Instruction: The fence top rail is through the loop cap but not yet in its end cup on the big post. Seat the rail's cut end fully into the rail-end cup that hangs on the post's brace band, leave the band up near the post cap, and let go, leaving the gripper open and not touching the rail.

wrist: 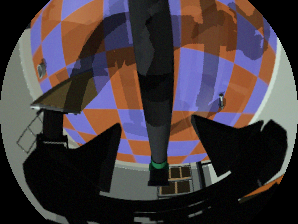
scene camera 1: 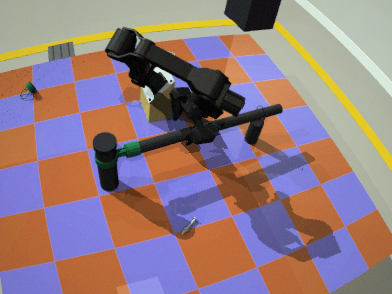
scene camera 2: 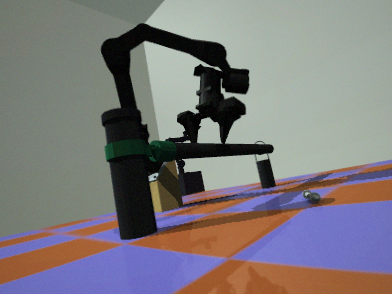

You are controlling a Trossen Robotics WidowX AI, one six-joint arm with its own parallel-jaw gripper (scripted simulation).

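Gripper (scene camera 1: pixel 180 132) open, holding nothing; a rail (scene camera 1: pixel 152 143) and a big post (scene camera 1: pixel 105 144) are visible with it. Scene camera 2 gives the rail (scene camera 2: pixel 184 150), the big post (scene camera 2: pixel 132 196) and the gripper (scene camera 2: pixel 207 145). In the wrist view, the gripper (wrist: pixel 156 122).
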